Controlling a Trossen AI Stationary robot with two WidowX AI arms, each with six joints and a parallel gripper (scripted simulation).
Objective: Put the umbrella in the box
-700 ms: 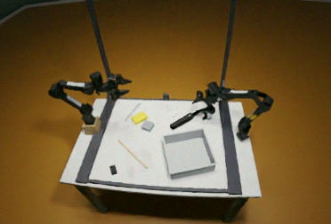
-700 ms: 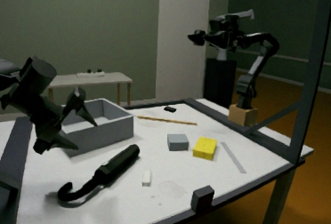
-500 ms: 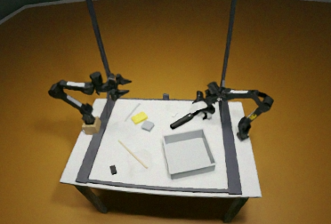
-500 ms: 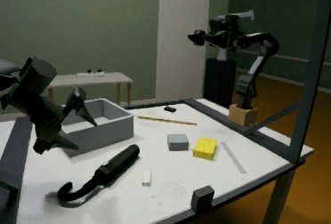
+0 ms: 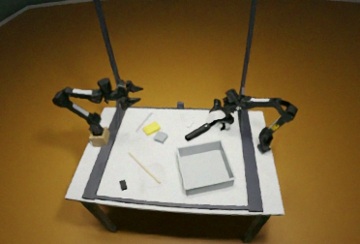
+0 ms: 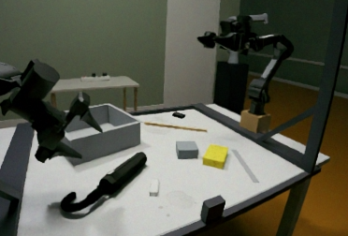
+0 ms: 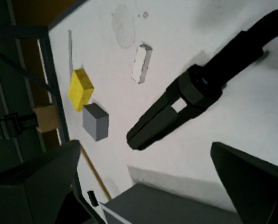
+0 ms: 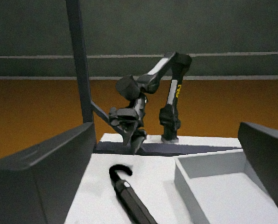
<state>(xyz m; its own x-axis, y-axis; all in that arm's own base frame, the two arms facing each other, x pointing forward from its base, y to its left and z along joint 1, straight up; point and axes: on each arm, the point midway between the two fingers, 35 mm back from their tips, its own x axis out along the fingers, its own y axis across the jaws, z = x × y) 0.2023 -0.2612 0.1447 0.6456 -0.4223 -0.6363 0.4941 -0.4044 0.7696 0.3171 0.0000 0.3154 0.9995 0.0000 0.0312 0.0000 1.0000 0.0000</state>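
The black folded umbrella is 1 cm ahead of my left hand, 7 cm to the right of it and 14 cm below it. The rest, counted from my left hand: small white piece (5 cm behind, 18 cm to the right, 16 cm below); then grey storage box (30 cm ahead, 7 cm to the right, 12 cm below); then grey block (8 cm ahead, 36 cm to the right, 15 cm below).
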